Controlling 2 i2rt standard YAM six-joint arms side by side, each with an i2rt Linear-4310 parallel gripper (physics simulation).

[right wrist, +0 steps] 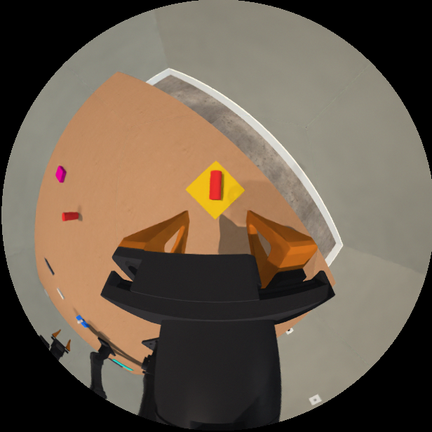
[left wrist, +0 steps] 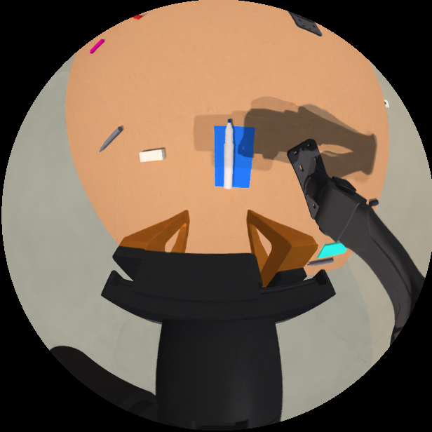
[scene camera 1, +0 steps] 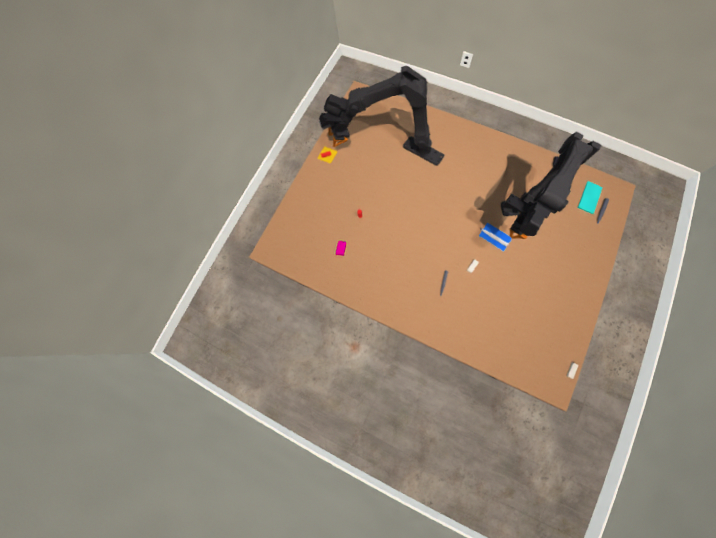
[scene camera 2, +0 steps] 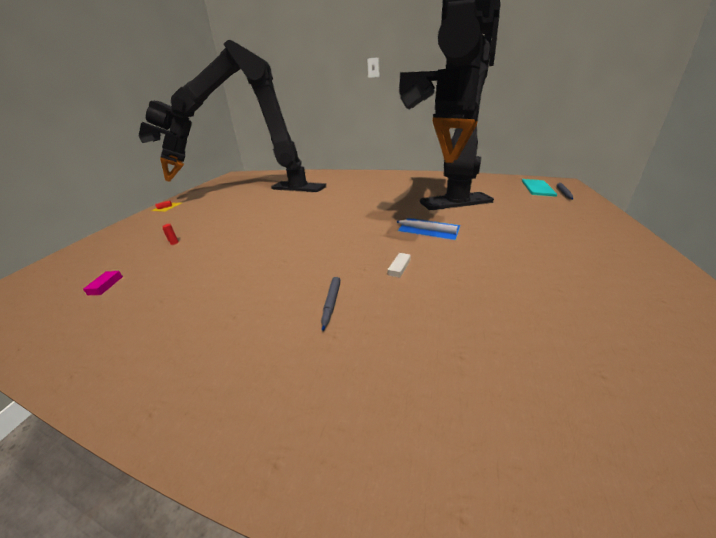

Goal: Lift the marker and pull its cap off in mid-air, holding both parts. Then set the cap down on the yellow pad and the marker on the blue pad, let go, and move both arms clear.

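Places are measured from the left arm's base along level axes (x ahead, y left, z up), in metres.
Pixels of known places: left gripper, between the fingertips: [scene camera 1: 514,231] [scene camera 2: 451,161]; right gripper, between the fingertips: [scene camera 1: 332,141] [scene camera 2: 168,178]; left arm's base, origin of its link: [scene camera 2: 456,202]; right arm's base, origin of its link: [scene camera 1: 423,151] [scene camera 2: 298,187].
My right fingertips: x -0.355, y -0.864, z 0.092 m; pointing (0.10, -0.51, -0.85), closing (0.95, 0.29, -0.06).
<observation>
For each thing: its top centre in the pictures, then the offset to it from my right fingertips.
- white marker, centre of its top: [scene camera 2: 425,221] [scene camera 1: 494,236] 0.489 m ahead, 0.705 m left, 0.074 m down
- blue pad, centre of its top: [scene camera 2: 429,227] [scene camera 1: 495,236] 0.487 m ahead, 0.717 m left, 0.092 m down
- red cap, centre of its top: [scene camera 2: 162,202] [scene camera 1: 325,153] 0.013 m ahead, 0.043 m right, 0.074 m down
- yellow pad, centre of its top: [scene camera 2: 166,206] [scene camera 1: 327,154] 0.010 m ahead, 0.038 m right, 0.092 m down
- second red cylinder, centre of its top: [scene camera 2: 166,225] [scene camera 1: 359,211] 0.350 m ahead, 0.113 m left, 0.044 m down
- magenta block, centre of its top: [scene camera 2: 101,279] [scene camera 1: 340,247] 0.505 m ahead, 0.023 m left, 0.077 m down
- teal block, centre of its top: [scene camera 2: 538,185] [scene camera 1: 590,197] 0.318 m ahead, 1.188 m left, 0.084 m down
The white marker [scene camera 2: 428,225] [left wrist: 228,157] lies uncapped on the blue pad [left wrist: 244,172] [scene camera 2: 431,234], its dark tip at one end. It also shows in scene camera 1 as a pale strip. The red cap [right wrist: 215,185] [scene camera 1: 325,154] [scene camera 2: 163,204] lies flat on the yellow pad [right wrist: 198,190] [scene camera 1: 329,159]. My left gripper [left wrist: 217,214] is open and empty, raised above the table beside the blue pad. My right gripper [right wrist: 217,215] is open and empty, raised above the table near the yellow pad and apart from the cap.
A second red cylinder [scene camera 1: 360,213] [scene camera 2: 170,234], a magenta block [scene camera 1: 340,248] [scene camera 2: 103,282], a grey pen [scene camera 1: 443,282] [scene camera 2: 330,303] and a white block [scene camera 1: 472,266] [scene camera 2: 398,264] lie on the table. A teal block [scene camera 1: 590,197] lies beside another grey pen [scene camera 1: 602,210]. Another white block [scene camera 1: 573,370] is near the edge.
</observation>
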